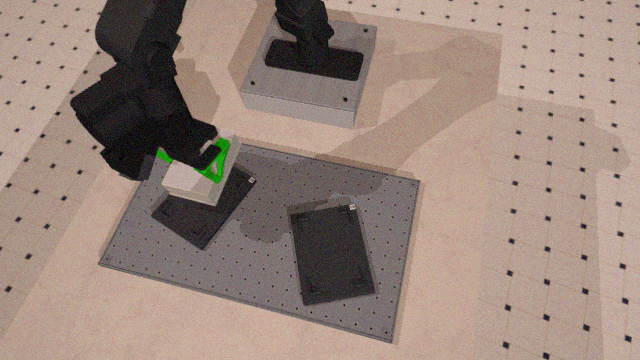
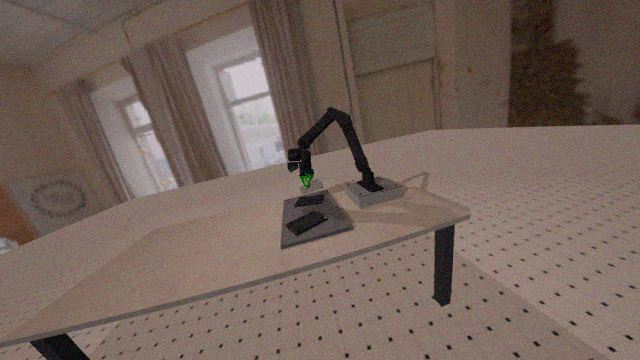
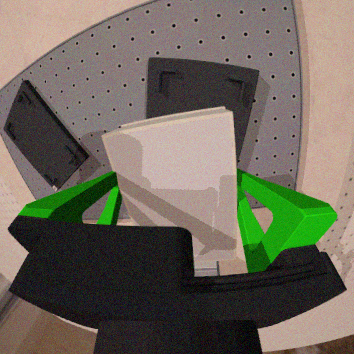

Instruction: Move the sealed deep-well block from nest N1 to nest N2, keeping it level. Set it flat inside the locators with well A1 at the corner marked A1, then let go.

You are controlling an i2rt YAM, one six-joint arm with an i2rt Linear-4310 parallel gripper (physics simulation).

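Places are measured from the arm's base along level axes (x ahead, y left, z up), in centimetres.
Pixels of known places: gripper, fingertip midpoint: [image 1: 199, 172] [image 2: 308, 186] [image 3: 176, 174]; arm's base, link origin: [image 1: 314, 61] [image 2: 369, 186].
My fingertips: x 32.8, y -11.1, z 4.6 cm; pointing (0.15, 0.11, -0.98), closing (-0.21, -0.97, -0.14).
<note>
For each thing: its middle in the pictures, then the offset to it from my fingertips. "pt": a spot on its surface instead. Level surfaces: height alone.
- pale sealed block, body centre: [image 3: 181, 194] [image 1: 203, 162] [image 2: 311, 186] dx -1.9, dy +0.0, dz +0.0 cm
- left nest, body centre: [image 3: 194, 132] [image 1: 204, 197] [image 2: 309, 200] dx +1.0, dy -1.1, dz -8.7 cm
- white corner tag, surface spot: [image 1: 252, 180] pt dx -4.5, dy +6.6, dz -8.3 cm
- right nest, body centre: [image 1: 330, 251] [image 3: 38, 140] [image 2: 306, 221] dx +5.4, dy +24.4, dz -8.7 cm
- grey perforated plate, body centre: [image 3: 109, 137] [image 1: 266, 221] [image 2: 310, 211] dx +2.2, dy +11.3, dz -10.1 cm
- table, surface height: dz -10.8 cm
The pale sealed block [image 1: 187, 182] [image 2: 313, 188] [image 3: 185, 150] hangs in my gripper [image 1: 194, 169] [image 2: 307, 181] [image 3: 176, 174]. The green fingers are shut on its two sides. It is held apart from and above the left nest [image 1: 192, 225] [image 2: 310, 201] [image 3: 202, 85], offset toward the arm, and looks turned somewhat relative to it. The block looks roughly level. A white corner tag [image 1: 252, 180] marks this nest. The right nest [image 1: 332, 255] [image 2: 306, 223] [image 3: 45, 135] is empty. Tag lettering and well A1 cannot be read; the block hides part of the left nest.
Both nests are on a grey perforated plate [image 1: 240, 280] [image 2: 337, 217] [image 3: 275, 30] on the table [image 1: 100, 310] [image 2: 200, 260]. The arm's grey base block [image 1: 300, 107] [image 2: 375, 199] stands behind the plate. Arm shadows fall across the plate and table.
</note>
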